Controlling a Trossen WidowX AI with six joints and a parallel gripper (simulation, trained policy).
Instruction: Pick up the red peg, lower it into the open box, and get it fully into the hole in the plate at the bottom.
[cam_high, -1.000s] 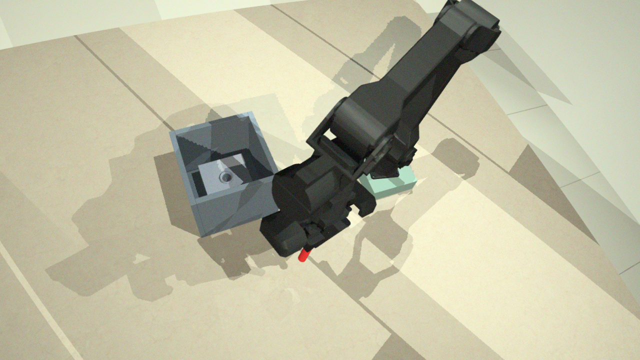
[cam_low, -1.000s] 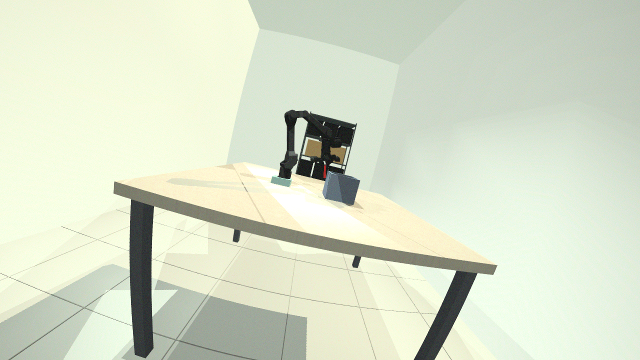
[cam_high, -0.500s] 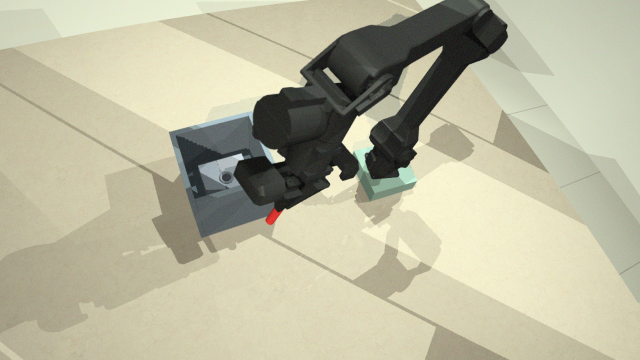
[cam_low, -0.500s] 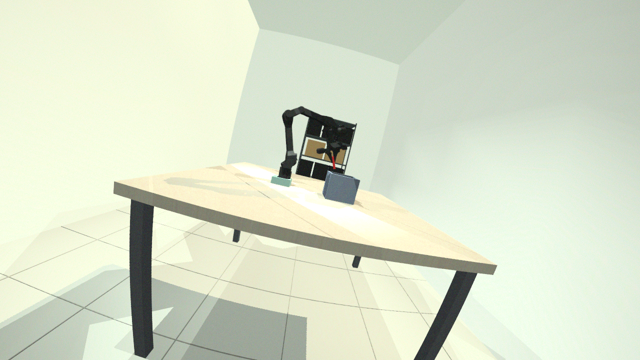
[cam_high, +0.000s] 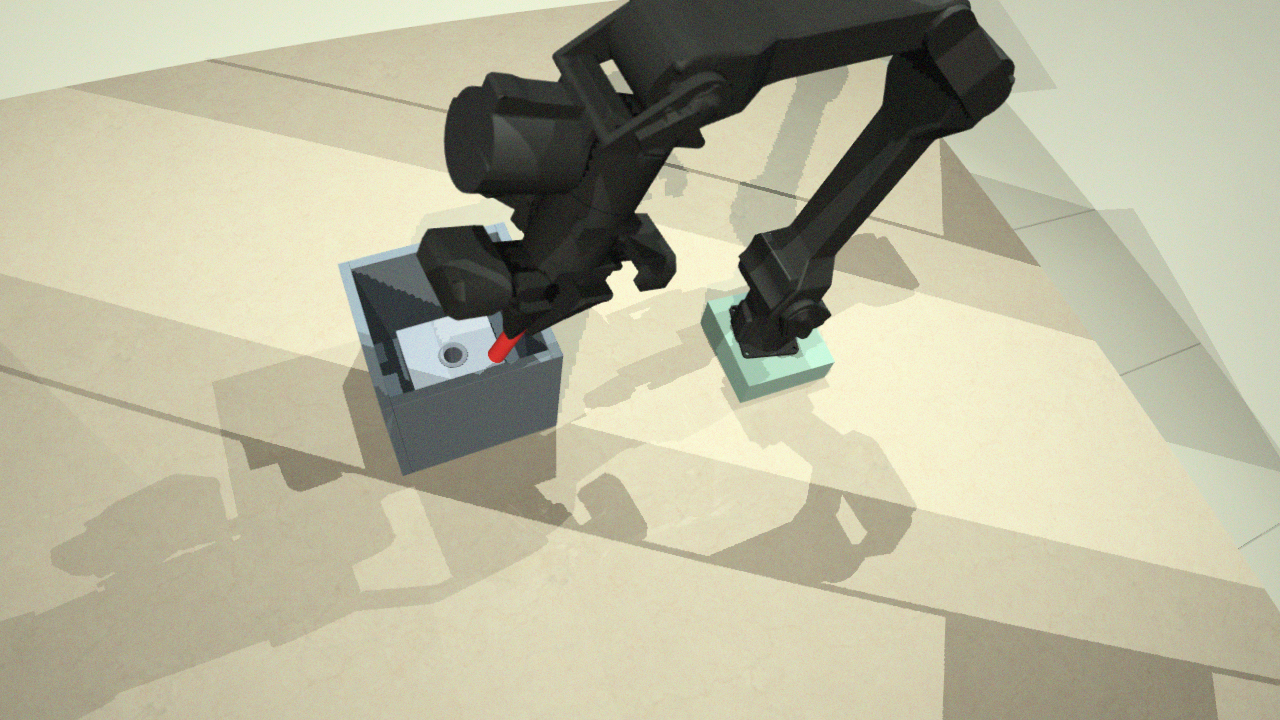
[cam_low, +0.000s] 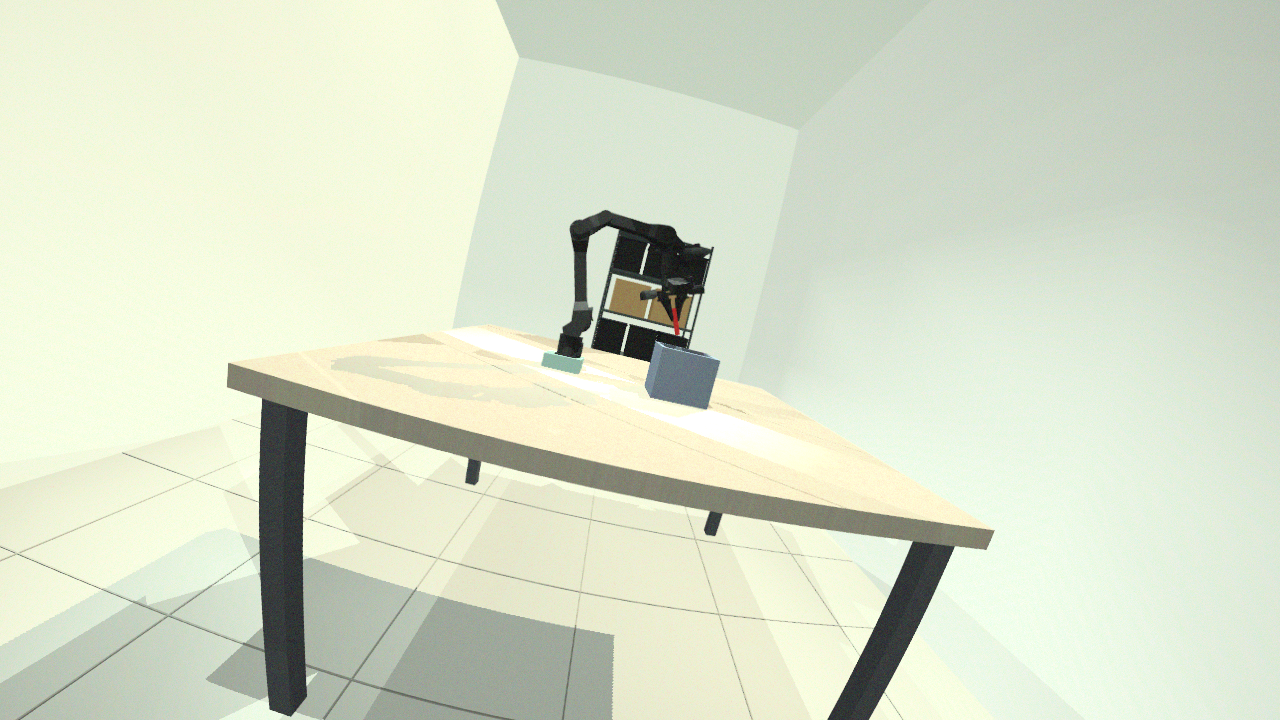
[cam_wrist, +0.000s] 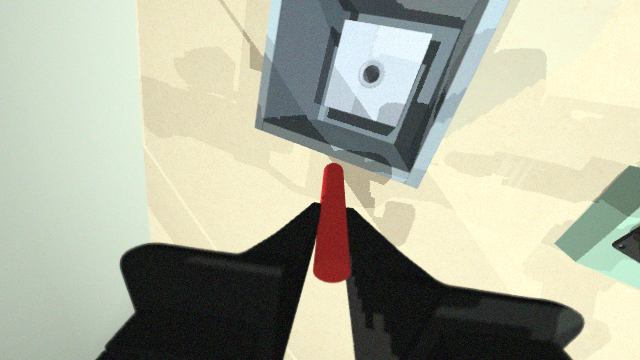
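Right now the plate is 16 cm below my gripper tip, 8 cm to the right of it and 5 cm ahead of it. From my gripper tip the other things lie so: red peg right at my gripper tip.
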